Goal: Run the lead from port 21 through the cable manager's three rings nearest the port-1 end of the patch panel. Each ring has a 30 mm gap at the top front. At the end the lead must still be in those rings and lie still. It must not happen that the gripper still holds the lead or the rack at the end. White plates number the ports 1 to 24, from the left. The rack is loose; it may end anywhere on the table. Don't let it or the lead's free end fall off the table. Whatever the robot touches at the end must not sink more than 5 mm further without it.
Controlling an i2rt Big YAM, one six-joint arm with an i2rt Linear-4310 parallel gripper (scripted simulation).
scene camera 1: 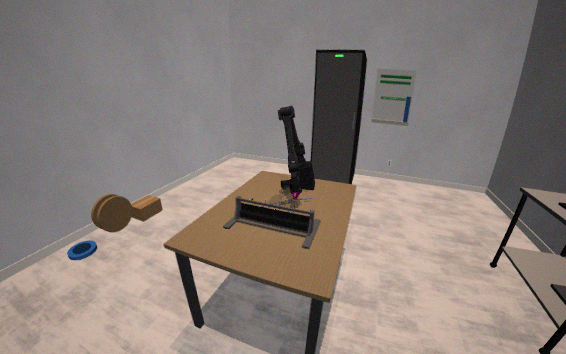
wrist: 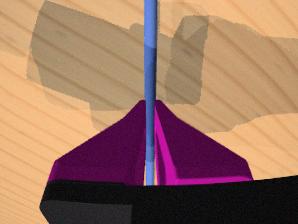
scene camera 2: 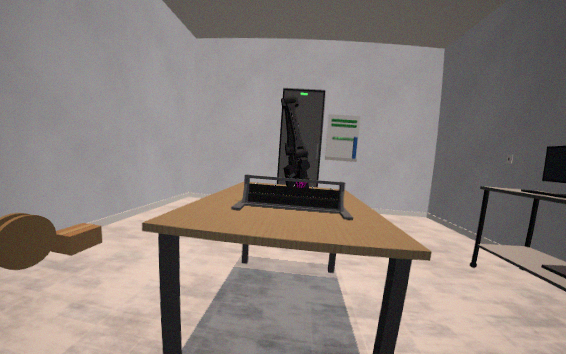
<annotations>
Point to a dark rack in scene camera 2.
284,201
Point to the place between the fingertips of my gripper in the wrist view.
At 150,109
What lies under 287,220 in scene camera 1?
A dark rack.
</annotations>
